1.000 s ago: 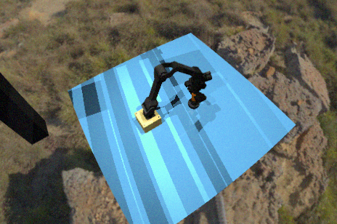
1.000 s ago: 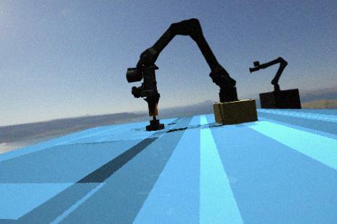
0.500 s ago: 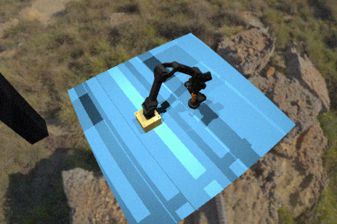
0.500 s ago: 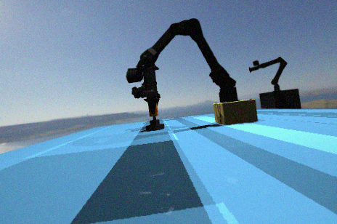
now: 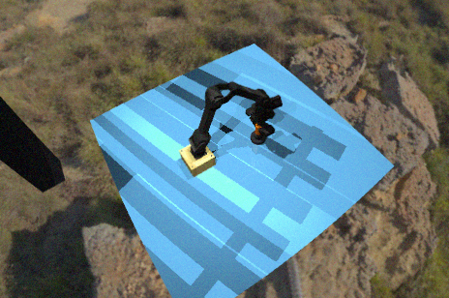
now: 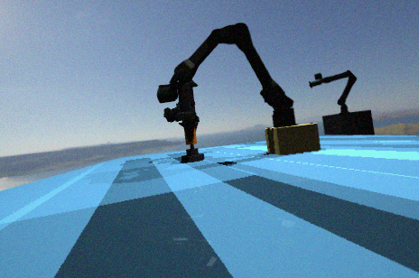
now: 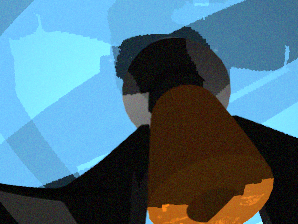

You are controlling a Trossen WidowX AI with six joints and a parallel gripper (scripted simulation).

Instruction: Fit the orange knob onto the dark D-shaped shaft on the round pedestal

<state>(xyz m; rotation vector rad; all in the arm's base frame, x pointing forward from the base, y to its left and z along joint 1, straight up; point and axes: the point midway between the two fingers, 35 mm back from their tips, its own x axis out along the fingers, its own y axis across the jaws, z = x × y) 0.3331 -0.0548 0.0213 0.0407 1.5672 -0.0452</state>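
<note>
Now: gripper tip 20 mm below the orange knob. Also, from my gripper tip: pedestal 40 mm below.
</note>
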